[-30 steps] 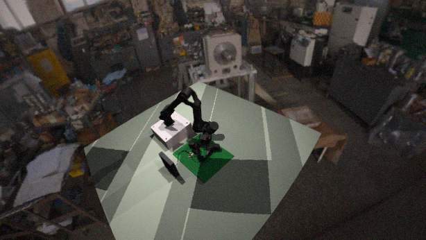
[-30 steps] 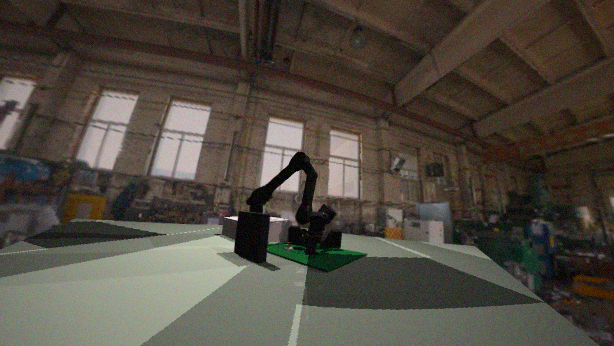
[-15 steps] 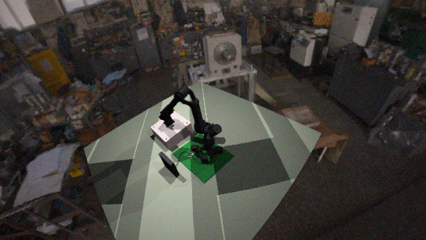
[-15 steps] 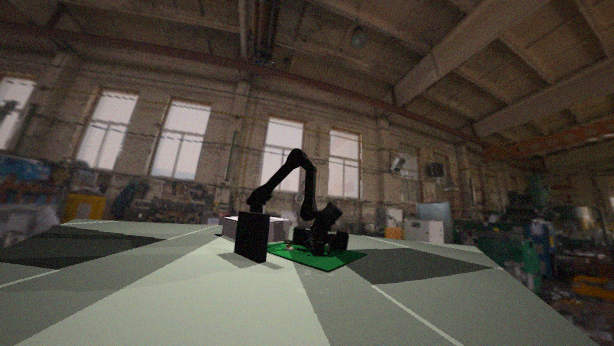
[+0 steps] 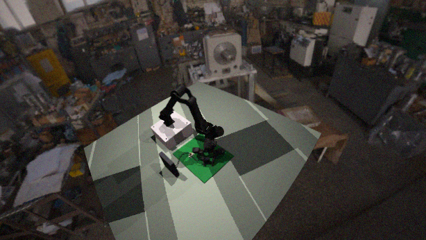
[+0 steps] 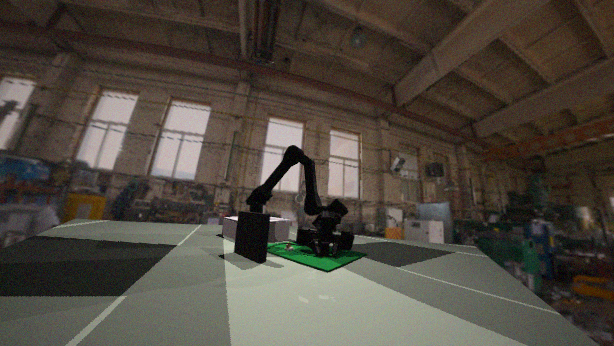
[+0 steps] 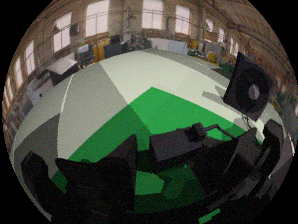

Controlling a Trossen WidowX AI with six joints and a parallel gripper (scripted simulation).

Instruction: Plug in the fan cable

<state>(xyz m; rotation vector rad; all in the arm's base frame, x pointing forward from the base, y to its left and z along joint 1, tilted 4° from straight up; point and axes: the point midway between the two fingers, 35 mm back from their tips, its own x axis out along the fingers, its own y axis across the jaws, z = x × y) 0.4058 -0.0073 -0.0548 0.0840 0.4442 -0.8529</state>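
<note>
The dark plug lies 20 mm behind my gripper tip, 20 mm to the left of it and 10 mm above it. Round my gripper tip: green board (90 mm behind, 30 mm to the left, 20 mm below); black fan (140 mm behind, 160 mm to the right, 50 mm above).
</note>
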